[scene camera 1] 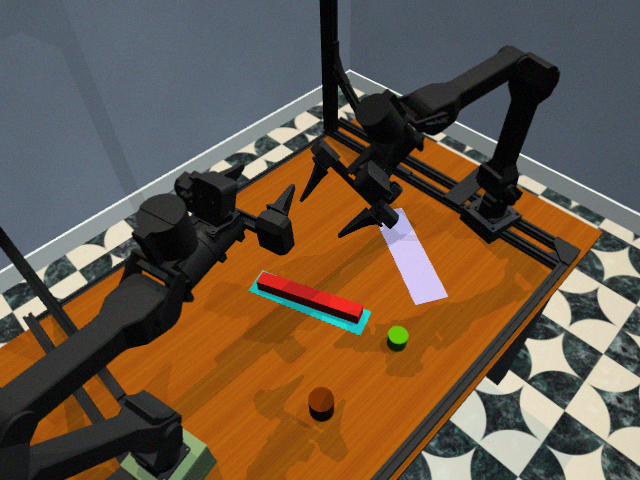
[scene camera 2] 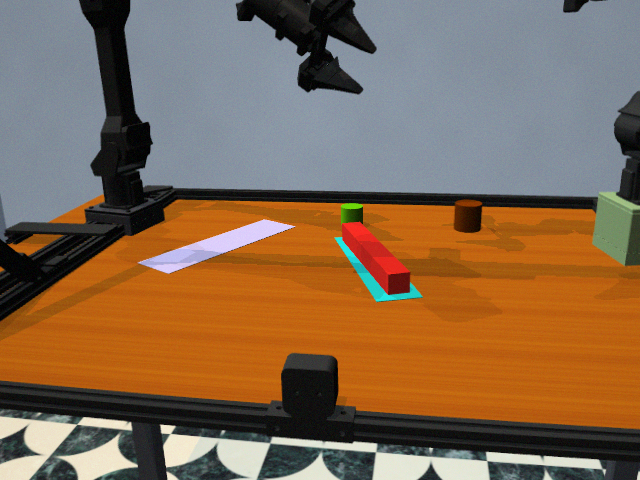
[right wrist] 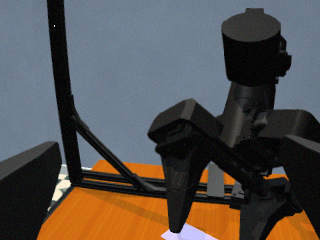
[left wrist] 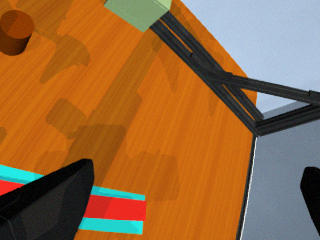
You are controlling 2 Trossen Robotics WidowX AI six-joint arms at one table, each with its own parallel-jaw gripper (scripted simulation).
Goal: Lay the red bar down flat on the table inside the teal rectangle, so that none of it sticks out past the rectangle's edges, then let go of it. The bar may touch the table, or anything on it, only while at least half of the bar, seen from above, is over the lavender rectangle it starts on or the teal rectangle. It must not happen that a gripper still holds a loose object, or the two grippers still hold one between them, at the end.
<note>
I see my left gripper (scene camera 2: pixel 367 72), my right gripper (scene camera 1: pixel 268 175) and a red bar (scene camera 2: pixel 394 278).
The red bar also shows in scene camera 1 (scene camera 1: pixel 298 293). My left gripper also shows in scene camera 1 (scene camera 1: pixel 319 219) and in the left wrist view (left wrist: pixel 201 174). My right gripper is seen too in the right wrist view (right wrist: pixel 173 150). The right wrist view does not show the red bar: it is out of frame.
</note>
